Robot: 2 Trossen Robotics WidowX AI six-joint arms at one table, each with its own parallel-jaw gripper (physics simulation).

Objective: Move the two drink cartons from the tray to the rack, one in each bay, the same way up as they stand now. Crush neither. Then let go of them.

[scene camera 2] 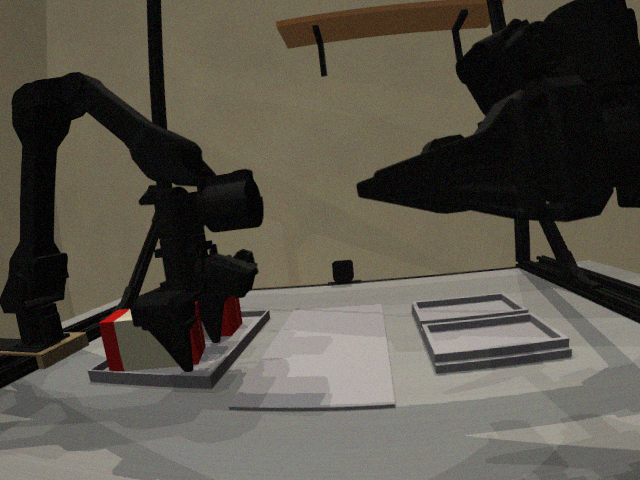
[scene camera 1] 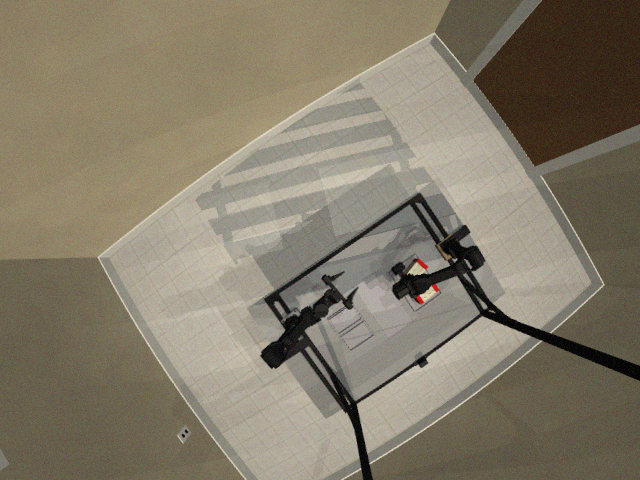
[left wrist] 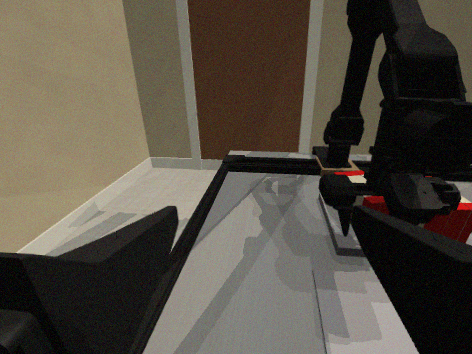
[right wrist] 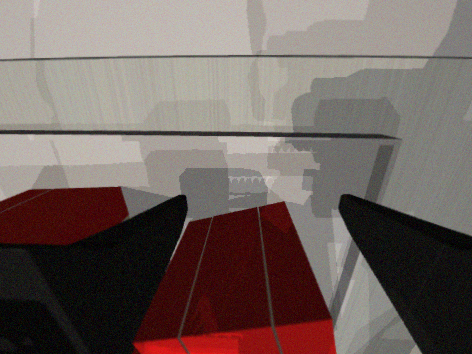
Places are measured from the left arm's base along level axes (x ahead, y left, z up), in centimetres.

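Where they show: left gripper, fingertip midpoint: (scene camera 2: 364,187) (scene camera 1: 351,279) (left wrist: 264,214); right gripper, fingertip midpoint: (scene camera 2: 203,355) (scene camera 1: 401,278) (right wrist: 262,201); left arm's base at its link origin: (scene camera 1: 294,322); right arm's base at its link origin: (scene camera 2: 43,341) (scene camera 1: 448,247) (left wrist: 336,163).
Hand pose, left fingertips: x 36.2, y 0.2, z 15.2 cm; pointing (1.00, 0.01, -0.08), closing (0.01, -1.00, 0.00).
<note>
Each offset is from my left fingertips to the top centre of the thing.
Two cream cartons with red ends are in the grey tray @[dx +24.3, dy -26.9, dz -18.0 cm] (scene camera 2: 149,378) (left wrist: 350,251) (right wrist: 200,133). The nearer carton in scene camera 2 (scene camera 2: 142,343) also shows in the right wrist view (right wrist: 240,270). The other carton @[dx +24.5, dy -32.1, dz -12.2 cm] (scene camera 2: 232,316) (right wrist: 65,215) is beside it, farther back. My right gripper (scene camera 2: 201,355) (right wrist: 262,201) is open and low, one finger on each side of the nearer carton, not gripping it. The arm hides parts of both cartons. The grey rack @[dx -16.4, dy -22.2, dz -17.6 cm] (scene camera 2: 501,350) has two empty bays. My left gripper (scene camera 1: 349,281) (left wrist: 264,214) is open and empty, high above the table.
A flat pale panel (scene camera 2: 356,356) lies between the tray and the rack. Black frame rails (scene camera 1: 346,244) border the table. A small black block (scene camera 2: 342,271) stands at the far edge in scene camera 2. A wooden shelf (scene camera 2: 382,23) is on the wall behind.
</note>
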